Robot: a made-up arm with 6 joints. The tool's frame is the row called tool. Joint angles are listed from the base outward. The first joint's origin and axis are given. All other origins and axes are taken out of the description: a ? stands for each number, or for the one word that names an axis. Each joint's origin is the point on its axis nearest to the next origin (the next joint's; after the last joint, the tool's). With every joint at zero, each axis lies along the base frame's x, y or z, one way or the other. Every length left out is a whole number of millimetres.
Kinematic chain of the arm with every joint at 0, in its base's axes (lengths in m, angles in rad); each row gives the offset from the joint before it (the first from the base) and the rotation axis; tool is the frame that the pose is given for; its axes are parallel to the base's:
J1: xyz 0 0 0.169 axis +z
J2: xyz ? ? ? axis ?
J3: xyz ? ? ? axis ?
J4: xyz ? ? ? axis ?
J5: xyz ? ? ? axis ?
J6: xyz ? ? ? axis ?
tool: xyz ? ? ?
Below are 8 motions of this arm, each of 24 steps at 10 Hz.
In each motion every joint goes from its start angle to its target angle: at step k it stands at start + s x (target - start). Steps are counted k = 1, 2, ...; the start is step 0. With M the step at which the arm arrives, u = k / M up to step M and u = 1 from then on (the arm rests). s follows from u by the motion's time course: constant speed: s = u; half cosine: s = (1 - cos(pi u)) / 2; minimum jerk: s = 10 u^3 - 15 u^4 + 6 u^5.
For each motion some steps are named. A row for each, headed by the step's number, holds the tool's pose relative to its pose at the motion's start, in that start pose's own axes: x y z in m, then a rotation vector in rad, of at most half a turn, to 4 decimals.
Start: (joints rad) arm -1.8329 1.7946 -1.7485 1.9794 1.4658 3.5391
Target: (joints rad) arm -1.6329 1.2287 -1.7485 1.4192 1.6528 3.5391
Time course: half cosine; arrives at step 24
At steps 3, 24:
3: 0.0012 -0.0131 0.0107 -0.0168 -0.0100 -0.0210
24: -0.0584 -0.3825 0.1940 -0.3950 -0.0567 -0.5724

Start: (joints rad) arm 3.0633 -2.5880 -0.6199 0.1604 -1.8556 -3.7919
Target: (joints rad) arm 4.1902 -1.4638 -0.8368 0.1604 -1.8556 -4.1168
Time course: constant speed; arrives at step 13
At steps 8, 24:
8: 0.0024 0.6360 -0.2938 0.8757 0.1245 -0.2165
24: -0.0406 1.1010 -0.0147 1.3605 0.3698 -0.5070

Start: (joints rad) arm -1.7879 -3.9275 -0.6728 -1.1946 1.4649 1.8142
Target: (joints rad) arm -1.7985 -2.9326 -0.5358 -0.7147 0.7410 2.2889
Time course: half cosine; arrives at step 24
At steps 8, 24:
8: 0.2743 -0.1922 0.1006 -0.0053 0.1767 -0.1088
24: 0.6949 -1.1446 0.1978 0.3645 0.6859 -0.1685

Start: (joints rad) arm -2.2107 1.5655 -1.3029 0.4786 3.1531 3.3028
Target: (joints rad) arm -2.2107 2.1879 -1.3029 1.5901 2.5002 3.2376
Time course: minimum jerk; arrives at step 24
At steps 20, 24:
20: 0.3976 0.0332 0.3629 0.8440 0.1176 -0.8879
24: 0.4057 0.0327 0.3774 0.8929 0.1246 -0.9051

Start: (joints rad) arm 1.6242 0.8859 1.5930 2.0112 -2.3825 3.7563
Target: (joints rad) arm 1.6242 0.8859 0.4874 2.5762 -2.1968 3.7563
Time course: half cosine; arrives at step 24
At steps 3, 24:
3: -0.0083 -0.0242 -0.0097 -0.0492 0.0036 0.0106
24: 0.0085 -0.7071 -0.0020 -1.2976 -0.1986 0.3025

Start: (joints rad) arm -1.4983 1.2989 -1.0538 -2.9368 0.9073 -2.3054
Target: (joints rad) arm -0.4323 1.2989 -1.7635 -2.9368 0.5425 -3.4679
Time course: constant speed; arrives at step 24
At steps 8, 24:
8: 0.0179 0.2283 0.1304 0.1028 -0.2011 -0.0836
24: -0.3065 0.4395 0.2867 0.5774 -0.4749 -0.3019

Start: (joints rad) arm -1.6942 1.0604 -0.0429 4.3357 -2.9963 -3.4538
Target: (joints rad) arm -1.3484 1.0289 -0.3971 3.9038 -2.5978 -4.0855
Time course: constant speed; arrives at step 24
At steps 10, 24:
10: -0.1407 0.1185 0.0311 0.2493 -0.0299 -0.2145
24: -0.2857 0.2941 0.1052 0.6434 -0.0241 -0.5880

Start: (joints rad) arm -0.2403 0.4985 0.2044 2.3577 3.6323 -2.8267
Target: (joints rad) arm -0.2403 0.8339 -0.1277 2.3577 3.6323 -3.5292
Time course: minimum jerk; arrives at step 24
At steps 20, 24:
20: -0.0596 0.1319 0.0451 0.0020 0.0023 -0.6786
24: -0.0614 0.1366 0.0475 0.0020 0.0025 -0.7036

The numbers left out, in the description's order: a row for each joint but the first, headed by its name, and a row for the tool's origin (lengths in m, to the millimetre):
J2: xyz 0 0.041 0, axis +y
J3: xyz 0 0 0.464, axis +y
J4: xyz 0 0 0.817, axis +z
J5: xyz 0 0 0, axis +y
J6: xyz 0 0 0.155, axis +z
tool: xyz 0 0 0

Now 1 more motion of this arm.
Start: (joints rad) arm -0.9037 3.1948 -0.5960 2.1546 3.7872 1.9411
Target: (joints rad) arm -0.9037 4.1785 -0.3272 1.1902 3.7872 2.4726
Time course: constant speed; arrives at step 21
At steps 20, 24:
20: -0.5638 0.3413 0.8847 0.7316 1.2807 0.3187
24: -0.5659 0.3724 0.9337 0.8070 1.3153 0.3102

